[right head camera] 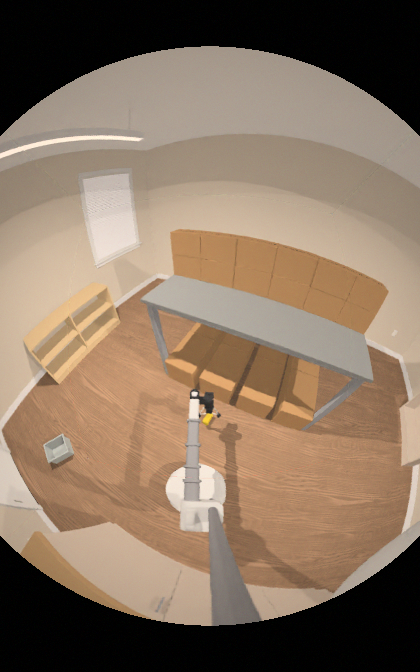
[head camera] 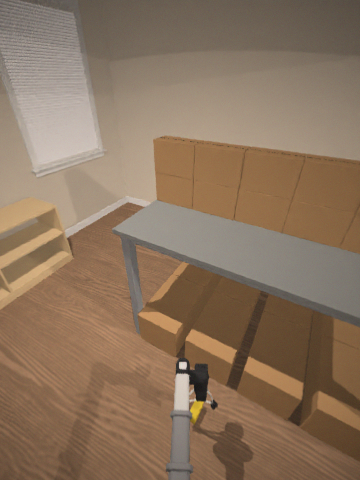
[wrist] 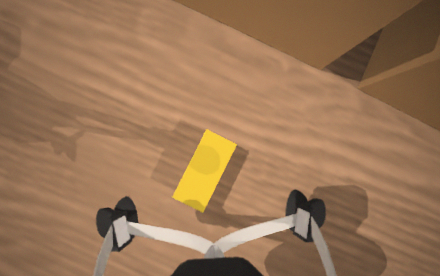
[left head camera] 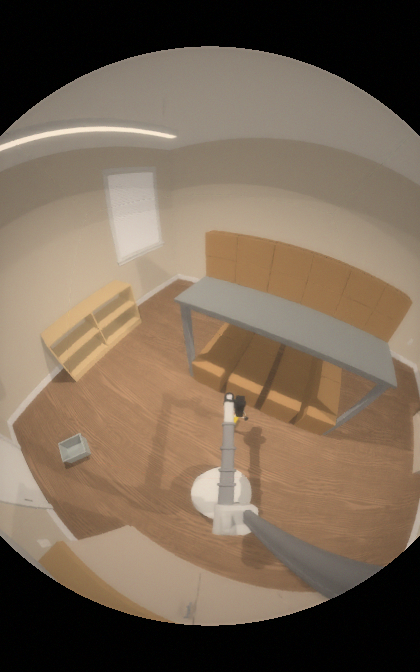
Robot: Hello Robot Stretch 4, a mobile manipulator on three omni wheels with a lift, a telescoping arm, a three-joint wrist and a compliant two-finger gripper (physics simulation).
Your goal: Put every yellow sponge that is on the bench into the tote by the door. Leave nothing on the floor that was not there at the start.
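A yellow sponge (head camera: 196, 412) (left head camera: 236, 420) (right head camera: 207, 419) (wrist: 205, 170) lies on the wooden floor in front of the bench. My gripper (head camera: 203, 401) (right head camera: 210, 414) (wrist: 212, 210) is open above the floor, its fingers wide apart. In the wrist view the sponge lies ahead of the fingertips and between their lines, tilted slightly, and nothing is held. The grey bench (head camera: 240, 250) (left head camera: 290, 320) (right head camera: 260, 320) stands beyond the gripper; no sponge shows on its top. The grey-green tote (left head camera: 76, 456) (right head camera: 61, 456) stands on the floor at the far left, near the white door.
Brown box-like blocks (head camera: 270, 380) (left head camera: 265, 395) lie under the bench, their front edges close beyond the sponge. More brown panels (head camera: 270, 190) stand behind the bench. A wooden shelf unit (head camera: 30, 205) (left head camera: 85, 310) (right head camera: 65, 312) stands by the left wall. The bench leg (head camera: 133, 285) stands left of the blocks.
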